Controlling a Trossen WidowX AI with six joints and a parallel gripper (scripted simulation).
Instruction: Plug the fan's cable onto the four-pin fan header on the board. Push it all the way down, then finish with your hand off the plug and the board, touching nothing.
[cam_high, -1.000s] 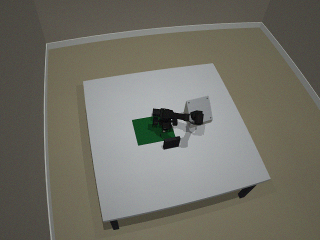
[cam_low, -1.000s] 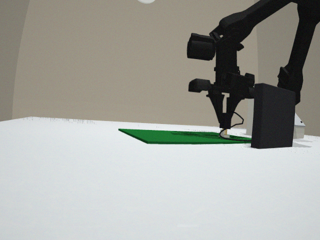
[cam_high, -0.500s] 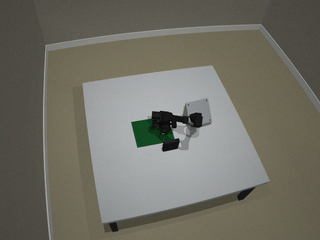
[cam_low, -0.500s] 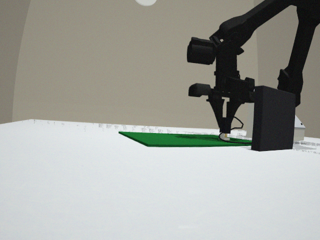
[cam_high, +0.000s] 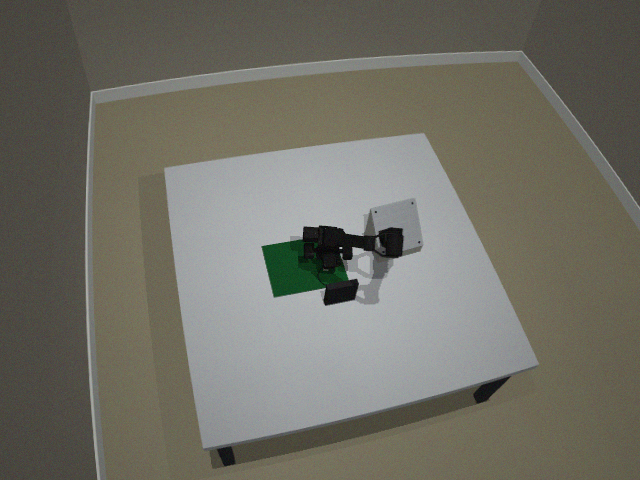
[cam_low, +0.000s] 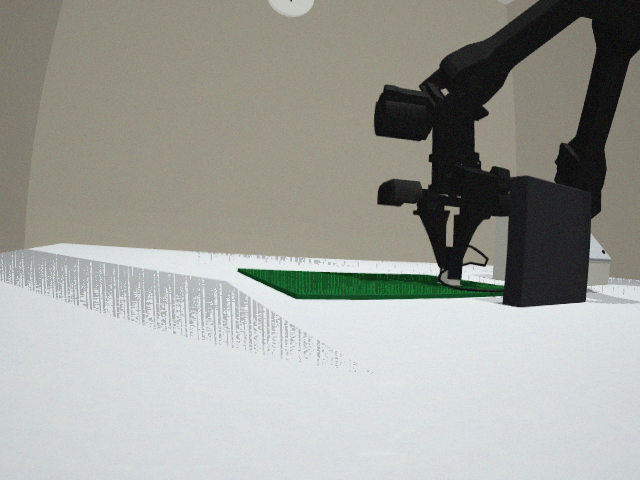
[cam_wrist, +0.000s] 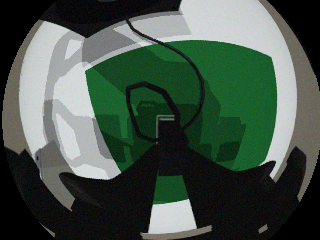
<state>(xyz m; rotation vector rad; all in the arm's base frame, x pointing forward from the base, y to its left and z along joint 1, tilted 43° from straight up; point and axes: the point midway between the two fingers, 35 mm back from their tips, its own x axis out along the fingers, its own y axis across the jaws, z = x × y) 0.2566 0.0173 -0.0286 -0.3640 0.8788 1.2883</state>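
Right now the black plug is 1 cm to the left of my gripper tip and 1 cm above it. From my gripper tip the other things lie so: header (2 cm below, 1 cm to the left); then black fan (16 cm to the left, 4 cm above, 1 cm ahead); then green board (8 cm ahead, 4 cm below, 3 cm to the right).
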